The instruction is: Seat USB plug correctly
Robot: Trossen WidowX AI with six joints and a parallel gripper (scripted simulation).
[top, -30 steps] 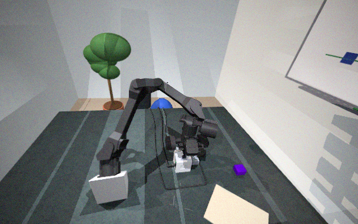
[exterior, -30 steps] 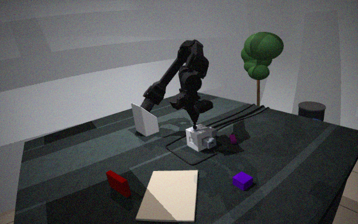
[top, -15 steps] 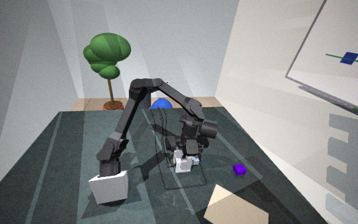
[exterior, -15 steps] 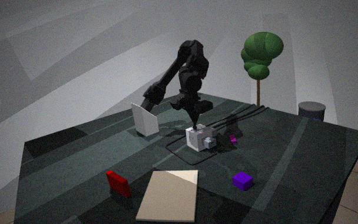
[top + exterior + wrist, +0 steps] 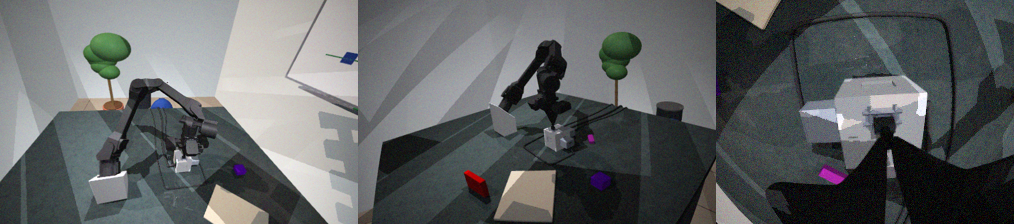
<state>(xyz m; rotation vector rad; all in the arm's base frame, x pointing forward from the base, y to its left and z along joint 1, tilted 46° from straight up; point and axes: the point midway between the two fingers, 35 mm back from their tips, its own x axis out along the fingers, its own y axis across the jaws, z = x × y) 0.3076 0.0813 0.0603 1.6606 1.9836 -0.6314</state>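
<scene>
The dark USB plug lies 2 cm below my gripper tip. Also, from my gripper tip: cream sheet (20 cm ahead, 23 cm to the right, 10 cm below); purple cube (30 cm ahead, 3 cm to the right, 9 cm below); magenta block (6 cm ahead, 15 cm to the left, 10 cm below).
</scene>
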